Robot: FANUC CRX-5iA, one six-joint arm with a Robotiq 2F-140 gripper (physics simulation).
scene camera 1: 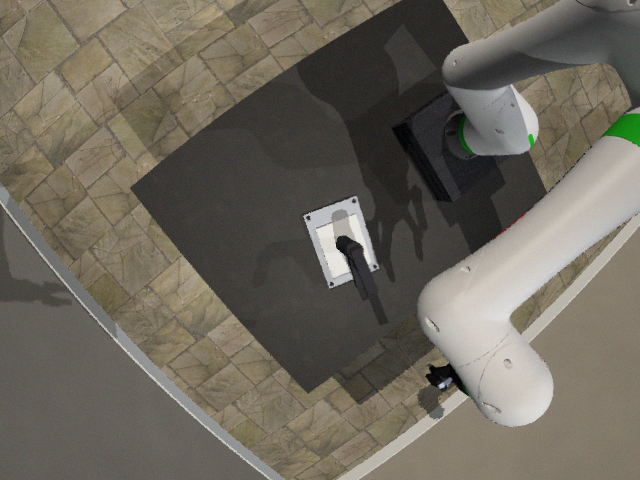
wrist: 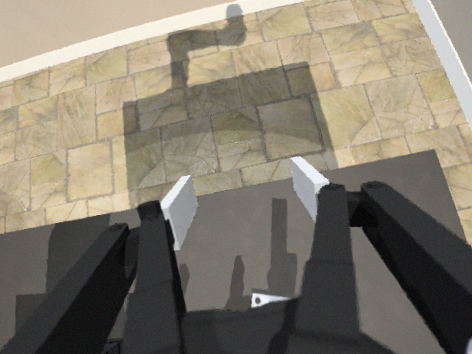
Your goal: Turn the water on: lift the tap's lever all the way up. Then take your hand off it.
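Pixels of known places: gripper, fingertip midpoint: (wrist: 242, 182); arm's base at its link origin: (scene camera 1: 464, 134).
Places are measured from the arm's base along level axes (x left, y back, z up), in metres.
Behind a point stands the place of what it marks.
The tap's white base plate (scene camera 1: 319, 221) @(x -0.127, y -0.480, z -0.100 m) (wrist: 265, 300) @(x 0.096, y -0.480, z -0.100 m) is fixed on the dark mat; a corner of it shows at the bottom of the wrist view. The black tap (scene camera 1: 343, 243) @(x -0.053, y -0.483, z -0.015 m) stands on it in the scene view. Its long black lever (scene camera 1: 364, 276) @(x 0.021, y -0.512, z 0.074 m) reaches past the plate's lower right edge. The view from above does not clearly show how high the lever is tilted, and the lever does not show in the wrist view. My gripper (scene camera 1: 439, 381) (wrist: 242, 182) @(x 0.266, y -0.528, z 0.221 m) is open and empty, well away from the lever, to its lower right in the scene view.
The dark mat (scene camera 1: 222, 206) @(x -0.367, y -0.635, z -0.108 m) (wrist: 400, 180) @(x 0.212, y -0.836, z -0.108 m) lies on stone paving (scene camera 1: 201, 310) (wrist: 90, 170). A dark block (scene camera 1: 423, 155) @(x -0.047, y -0.137, z -0.020 m) carries the arm's base at the upper right of the scene view. The white arm (scene camera 1: 537, 258) @(x -0.031, y -0.359, z 0.554 m) spans the right side. A pale kerb (scene camera 1: 403, 439) borders the paving.
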